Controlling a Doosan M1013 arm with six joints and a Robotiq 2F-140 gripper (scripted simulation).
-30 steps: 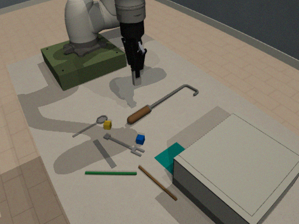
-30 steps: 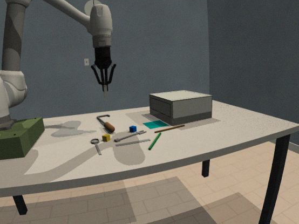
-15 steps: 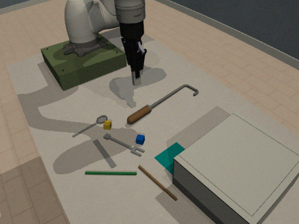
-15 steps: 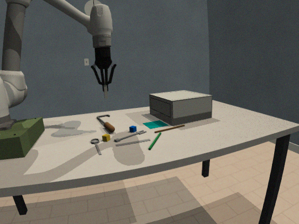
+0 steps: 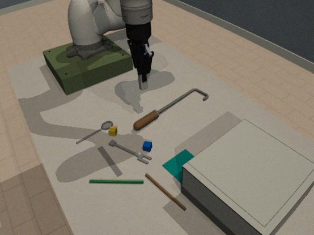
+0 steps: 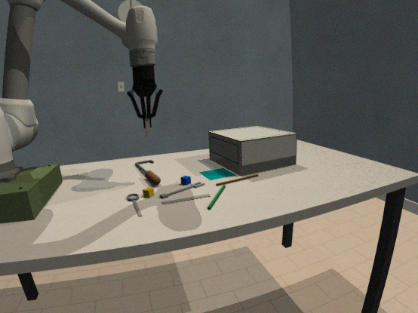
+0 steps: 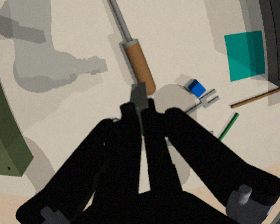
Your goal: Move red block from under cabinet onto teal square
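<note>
The blue cube lies 100 mm ahead of my hand, 90 mm to the right of it and 190 mm below it. Round my hand: grey forked tool: 60 mm ahead, 140 mm to the right, 200 mm below; yellow cube: 50 mm behind, 120 mm to the right, 190 mm below; grey spoon-like tool: 110 mm behind, 140 mm to the right, 200 mm below.
</note>
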